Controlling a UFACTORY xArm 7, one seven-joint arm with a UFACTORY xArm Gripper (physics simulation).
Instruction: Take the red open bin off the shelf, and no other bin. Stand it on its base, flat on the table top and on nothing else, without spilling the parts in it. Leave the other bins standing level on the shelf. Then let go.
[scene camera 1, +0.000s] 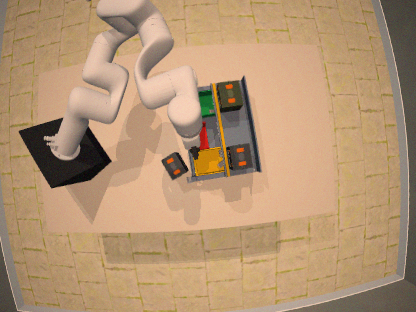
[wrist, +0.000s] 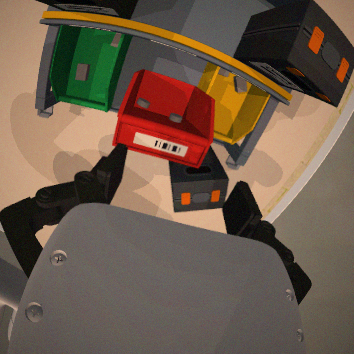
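Pixels of known places: gripper, fingertip midpoint: (wrist: 179, 178); arm's base, origin of the base link: (scene camera 1: 65, 147).
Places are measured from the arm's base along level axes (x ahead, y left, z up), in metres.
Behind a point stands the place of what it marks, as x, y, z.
The red open bin (scene camera 1: 204, 140) {0.550, 0.096, -0.190} (wrist: 167, 117) {0.498, 0.071, -0.179} is at the shelf's front row, between the green bin (scene camera 1: 206, 102) {0.539, 0.264, -0.190} (wrist: 95, 55) {0.526, 0.247, -0.190} and the yellow bin (scene camera 1: 207, 162) {0.574, 0.003, -0.190} (wrist: 227, 115) {0.569, -0.025, -0.190}. In the wrist view it sits askew to its neighbours and overlaps the yellow bin's edge; its label faces the camera and two grey parts show inside. Its base is hidden, so its support is unclear. The shelf (scene camera 1: 220, 122) {0.605, 0.166, -0.087} (wrist: 165, 36) {0.603, 0.155, -0.087} has a yellow rail. My gripper (wrist: 179, 178) {0.513, 0.085, 0.042} is open and empty; one fingertip is close to the bin's lower left corner, the other stands well to the right. The arm partly hides the bin in the scene view.
A dark case (scene camera 1: 175, 165) {0.453, -0.020, -0.067} (wrist: 200, 187) {0.460, -0.011, -0.069} with orange latches stands on the table (scene camera 1: 295, 125) {0.960, 0.219, -0.198} before the shelf, near the yellow bin. Behind the rail stand an olive case (scene camera 1: 230, 95) {0.626, 0.257, 0.000} and another dark case (scene camera 1: 240, 156) {0.681, 0.041, 0.025} (wrist: 295, 55) {0.648, 0.068, 0.023}.
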